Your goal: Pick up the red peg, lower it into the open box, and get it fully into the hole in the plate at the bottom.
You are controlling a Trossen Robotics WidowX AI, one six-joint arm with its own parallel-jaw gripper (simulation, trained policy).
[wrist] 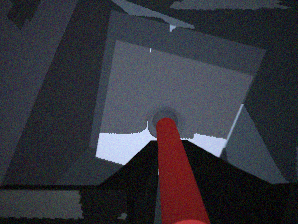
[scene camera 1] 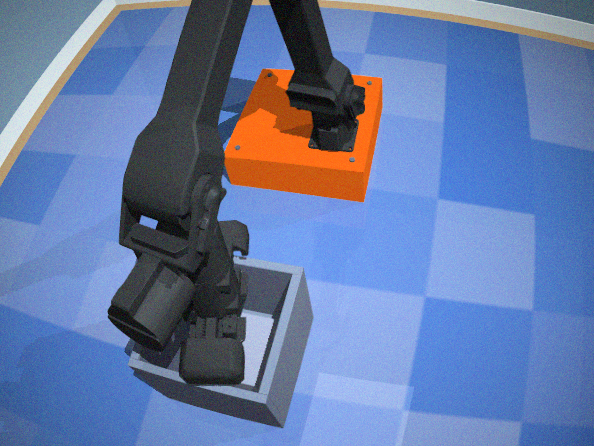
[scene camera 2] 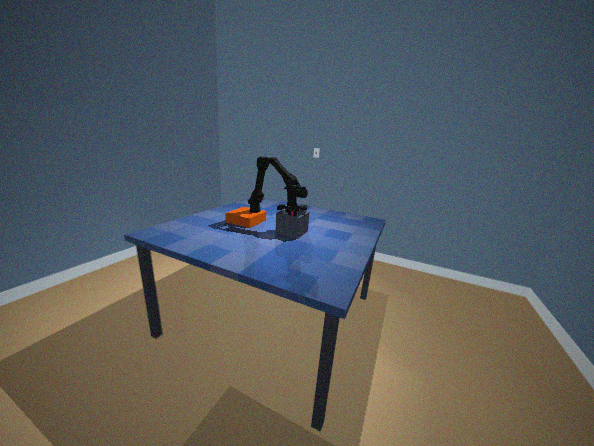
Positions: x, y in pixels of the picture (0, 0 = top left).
A plate shows in the wrist view [204, 99] and in scene camera 1 [260, 331]; in scene camera 2 it is hidden by a grey box.
